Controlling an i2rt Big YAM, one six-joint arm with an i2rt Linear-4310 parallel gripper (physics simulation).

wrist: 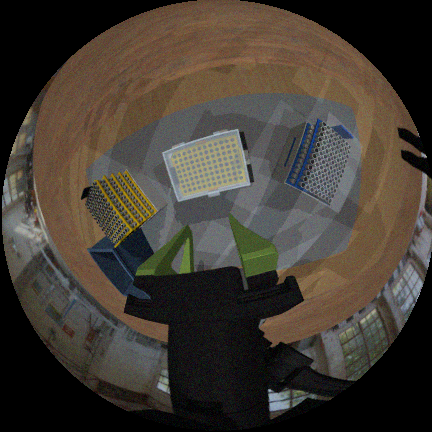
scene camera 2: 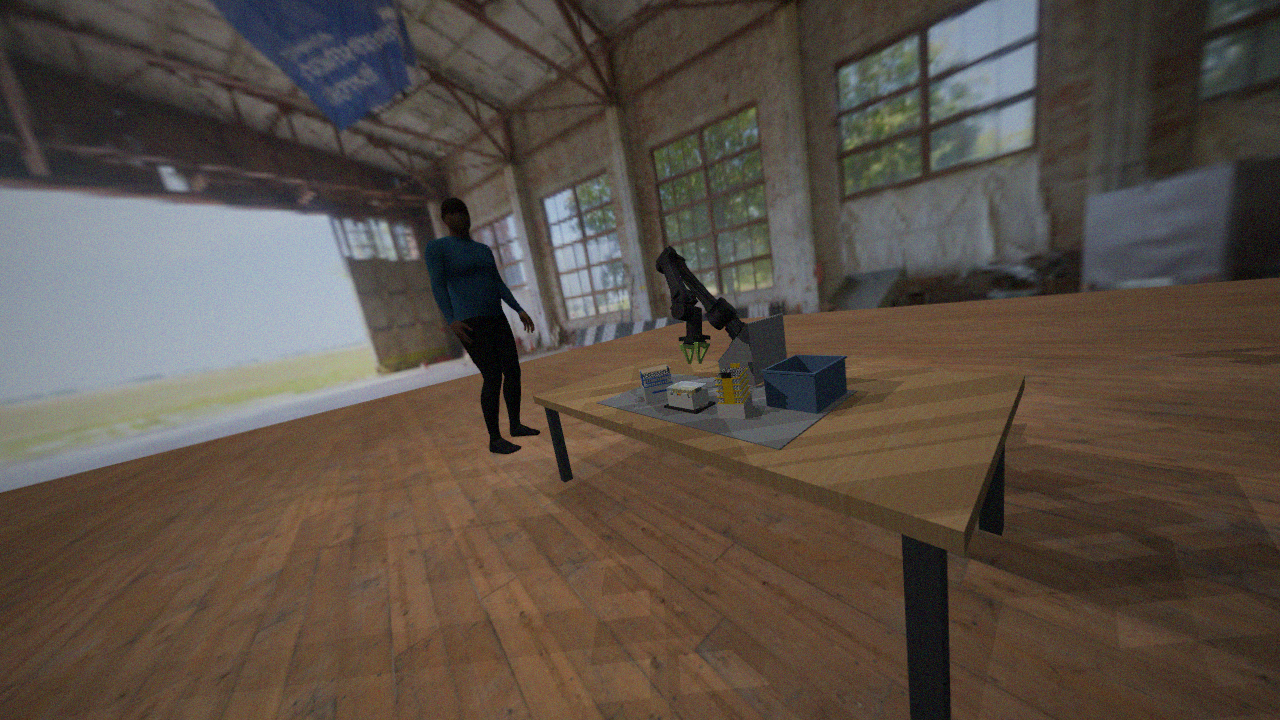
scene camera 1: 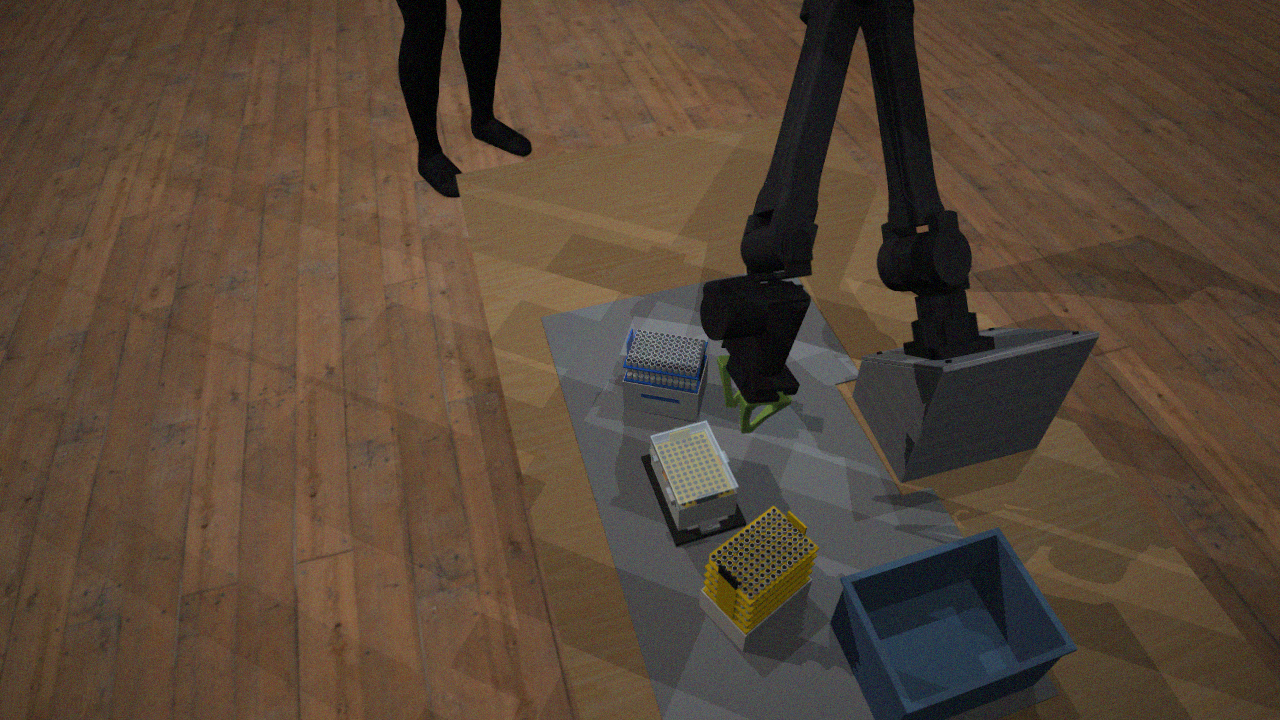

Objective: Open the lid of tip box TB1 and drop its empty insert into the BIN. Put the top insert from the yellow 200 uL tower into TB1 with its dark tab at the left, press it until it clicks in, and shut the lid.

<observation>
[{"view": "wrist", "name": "gripper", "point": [208,223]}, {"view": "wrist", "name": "tip box TB1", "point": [207,165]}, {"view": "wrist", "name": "blue bin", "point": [119,264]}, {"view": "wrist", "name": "grey mat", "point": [302,229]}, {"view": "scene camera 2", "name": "gripper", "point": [694,363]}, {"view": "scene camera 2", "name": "blue bin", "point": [809,383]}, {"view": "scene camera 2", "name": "grey mat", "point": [772,427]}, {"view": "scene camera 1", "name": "gripper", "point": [738,419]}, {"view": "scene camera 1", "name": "tip box TB1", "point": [695,488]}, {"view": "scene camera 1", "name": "blue bin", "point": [964,623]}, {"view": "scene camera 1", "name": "grey mat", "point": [812,458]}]
</observation>
